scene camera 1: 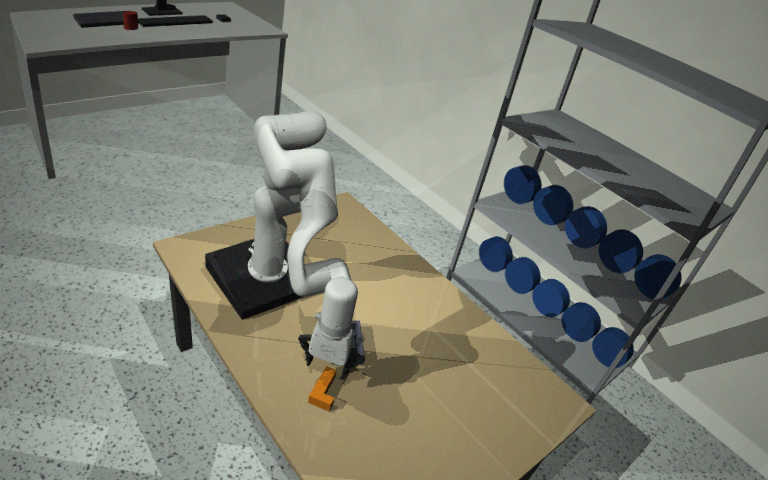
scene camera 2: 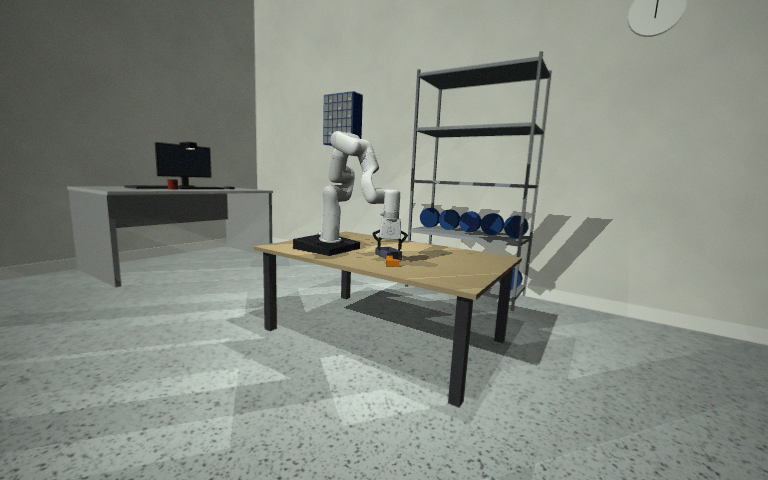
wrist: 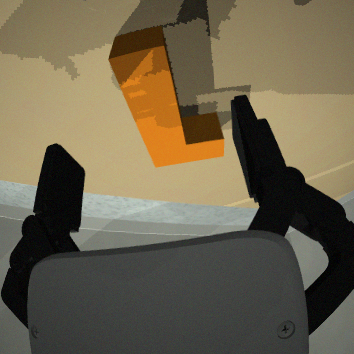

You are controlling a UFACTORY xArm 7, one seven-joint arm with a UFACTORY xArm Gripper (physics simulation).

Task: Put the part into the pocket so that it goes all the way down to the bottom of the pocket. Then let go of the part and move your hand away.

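Places are measured from the arm's base along level axes (x right, y ahead, z up), in centimetres.
Where they show: gripper, fingertip midpoint: [scene camera 1: 326, 368] [scene camera 2: 389, 250] [wrist: 144, 135]; arm's base at its link origin: [scene camera 1: 267, 267] [scene camera 2: 330, 240].
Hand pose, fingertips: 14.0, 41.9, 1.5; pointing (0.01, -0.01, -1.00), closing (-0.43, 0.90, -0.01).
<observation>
Each offset is from my fingertips to the top centre of the thing, as dx, dy, dz. Level surfaces: height alone.
The orange L-shaped part {+1.5, +2.6, -3.2} [scene camera 1: 320, 396] [scene camera 2: 392, 262] [wrist: 159, 137] lies on the wooden table, in front of the hand in scene camera 1. My gripper [scene camera 1: 326, 367] [scene camera 2: 389, 254] [wrist: 144, 135] is open and empty, low above the table. In the wrist view the part shows between and beyond the two spread fingers, with its short leg near the right fingertip. A low dark block {-13.9, -5.9, -2.5} [scene camera 2: 385, 252] sits behind the part and under the gripper in scene camera 2. It may hold the pocket; its opening cannot be made out. The hand hides it in scene camera 1.
The wooden table {dz -6.2} [scene camera 1: 453, 418] [scene camera 2: 447, 273] carries the arm's black base plate [scene camera 1: 229, 283] [scene camera 2: 308, 246]. A metal shelf rack [scene camera 1: 491, 152] [scene camera 2: 415, 113] with blue discs stands beyond the table. A desk [scene camera 1: 152, 42] [scene camera 2: 164, 210] with a monitor and a red cup stands farther back.
</observation>
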